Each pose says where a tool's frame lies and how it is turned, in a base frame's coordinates. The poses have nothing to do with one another.
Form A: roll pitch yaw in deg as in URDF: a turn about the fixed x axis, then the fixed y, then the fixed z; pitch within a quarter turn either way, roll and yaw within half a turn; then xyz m.
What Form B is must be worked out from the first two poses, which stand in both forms.
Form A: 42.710, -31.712, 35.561, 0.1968, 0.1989, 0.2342
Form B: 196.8, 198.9, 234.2, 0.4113, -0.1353, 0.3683, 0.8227
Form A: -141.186, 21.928, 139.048, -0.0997, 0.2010, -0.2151
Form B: -99.7, 201.0, -215.1, 0.3831, 0.8454, -0.3684, 0.0539
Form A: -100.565, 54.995, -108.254, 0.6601, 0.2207, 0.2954
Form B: 660.1, 220.7, 295.4, -0.1608, 0.7258, -0.2512, 0.6199
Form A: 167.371, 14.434, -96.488, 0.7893, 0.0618, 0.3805
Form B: 789.3, 61.8, 380.5, -0.6670, 0.7264, 0.1646, 0.0205
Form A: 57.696, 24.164, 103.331, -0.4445, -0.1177, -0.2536
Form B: -444.5, -117.7, -253.6, 0.1488, 0.4838, 0.6092, 0.6105
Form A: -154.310, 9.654, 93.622, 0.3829, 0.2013, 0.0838
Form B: 382.9, 201.3, 83.8, -0.6786, -0.6955, 0.2177, 0.0918
